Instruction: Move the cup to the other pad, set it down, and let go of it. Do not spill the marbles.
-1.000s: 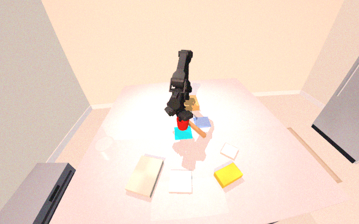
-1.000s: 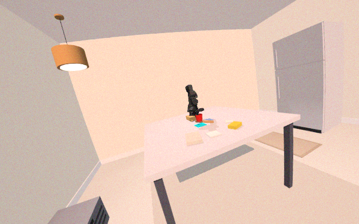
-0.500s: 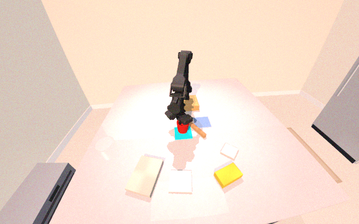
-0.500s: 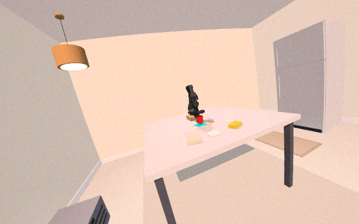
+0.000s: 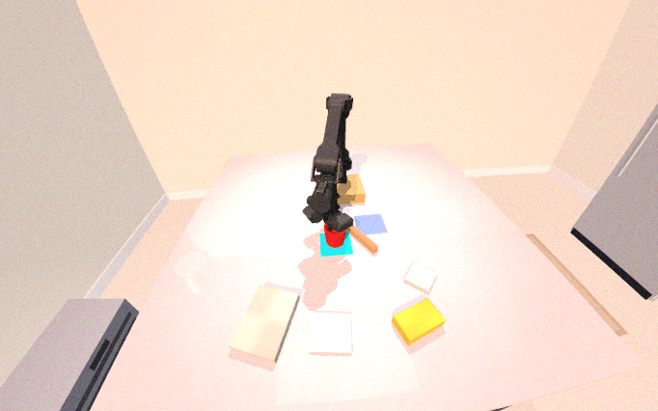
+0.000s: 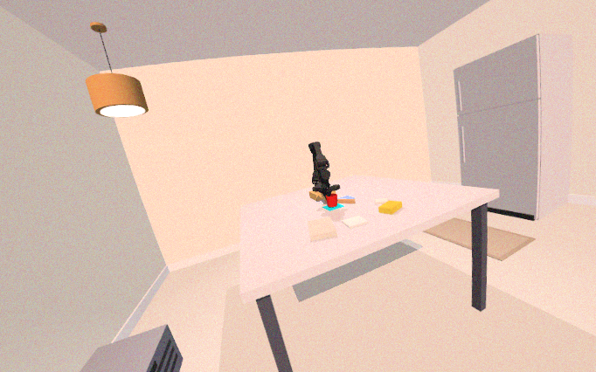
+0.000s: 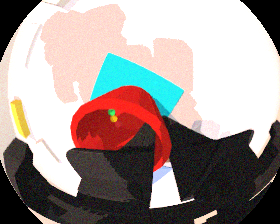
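My gripper tip is 20 mm to the right of the red cup and 20 mm short of it. The rest, counted from my gripper tip: wooden stick 80 mm to the left, 40 mm below, 30 mm behind; then pale blue pad 140 mm to the left, 90 mm behind, 50 mm below; then cyan pad 50 mm below, 20 mm to the left, 20 mm ahead.
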